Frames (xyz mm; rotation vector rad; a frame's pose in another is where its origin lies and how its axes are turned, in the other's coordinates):
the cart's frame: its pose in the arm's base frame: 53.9 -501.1 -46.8 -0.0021 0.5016 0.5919
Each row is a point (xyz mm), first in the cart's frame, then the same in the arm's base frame.
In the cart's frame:
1: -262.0 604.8 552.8
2: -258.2 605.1 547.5
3: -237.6 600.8 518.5
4: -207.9 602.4 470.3
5: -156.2 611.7 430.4
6: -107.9 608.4 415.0
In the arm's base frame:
1: -206.6 -57.8 642.9
2: -206.4 -56.3 636.5
3: -202.5 -53.0 601.1
4: -204.0 -42.7 545.4
5: -190.1 -13.1 488.1
6: -160.8 7.7 452.2

